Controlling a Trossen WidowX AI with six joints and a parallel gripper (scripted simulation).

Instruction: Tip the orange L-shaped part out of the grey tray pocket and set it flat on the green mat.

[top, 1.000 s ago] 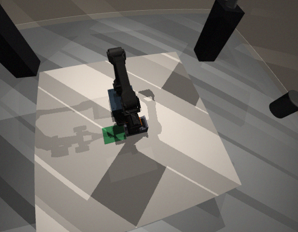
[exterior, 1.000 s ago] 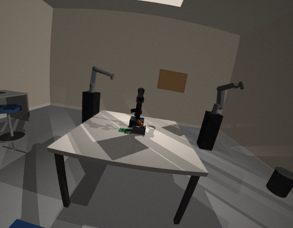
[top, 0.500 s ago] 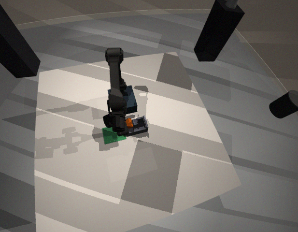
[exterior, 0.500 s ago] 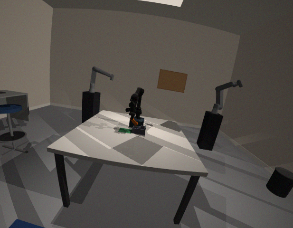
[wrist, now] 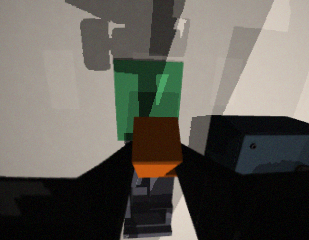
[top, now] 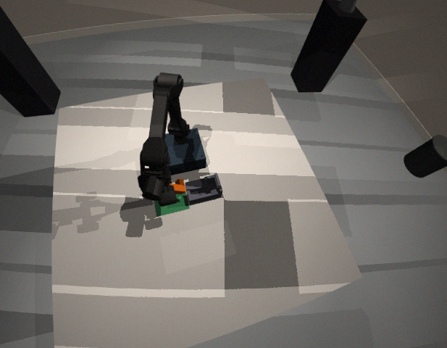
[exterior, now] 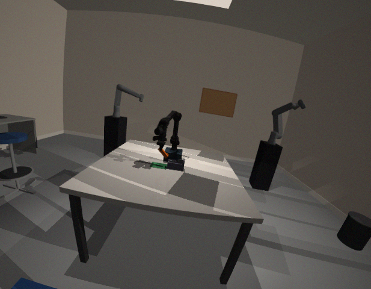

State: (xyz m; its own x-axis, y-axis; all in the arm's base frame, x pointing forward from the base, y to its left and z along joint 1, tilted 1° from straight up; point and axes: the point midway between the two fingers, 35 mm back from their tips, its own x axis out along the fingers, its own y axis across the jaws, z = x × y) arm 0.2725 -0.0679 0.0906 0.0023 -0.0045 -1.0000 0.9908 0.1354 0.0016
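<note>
Right now my gripper tip is 17 cm above the green mat. Round my gripper tip: orange L-shaped part (2 cm behind, 3 cm to the left, 3 cm below).
</note>
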